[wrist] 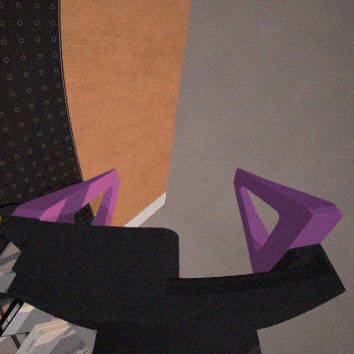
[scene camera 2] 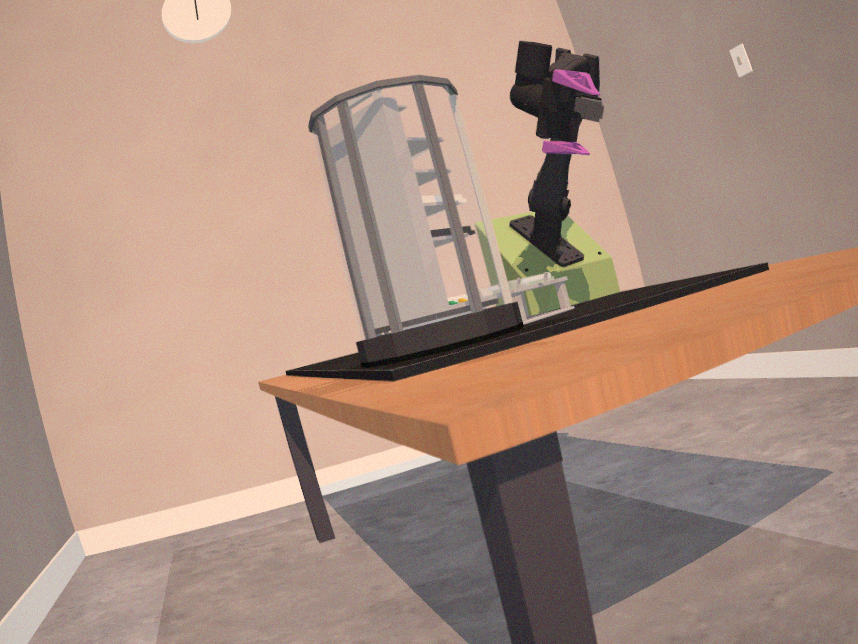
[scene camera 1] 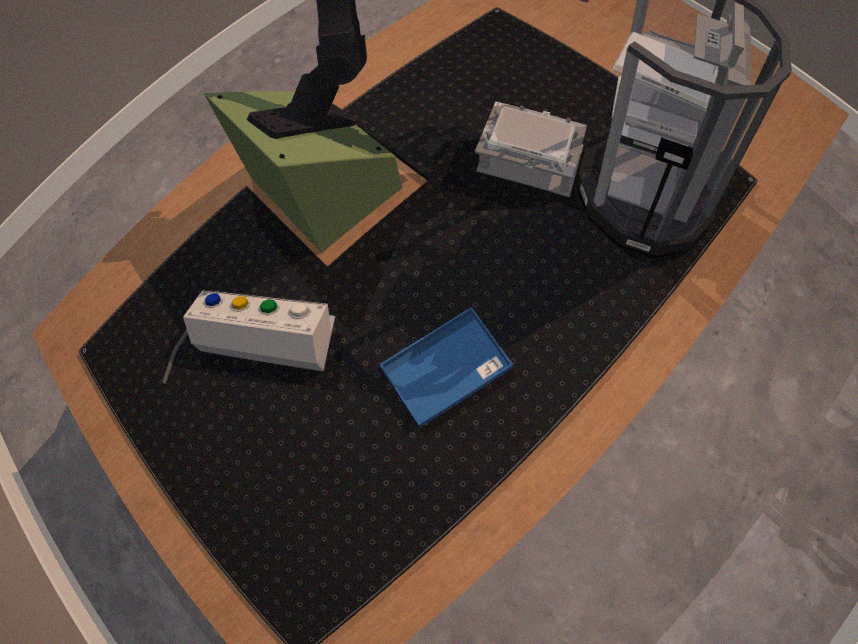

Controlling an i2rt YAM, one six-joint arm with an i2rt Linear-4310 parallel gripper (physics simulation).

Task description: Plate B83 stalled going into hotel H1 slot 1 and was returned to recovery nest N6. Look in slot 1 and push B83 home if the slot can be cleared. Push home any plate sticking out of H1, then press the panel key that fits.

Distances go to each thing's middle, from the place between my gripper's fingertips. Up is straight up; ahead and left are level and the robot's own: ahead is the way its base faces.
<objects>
My hand is 24 cm short of the grey slotted rack tower [scene camera 2: 425, 275], 19 cm to the left of it and 7 cm above it.
</objects>
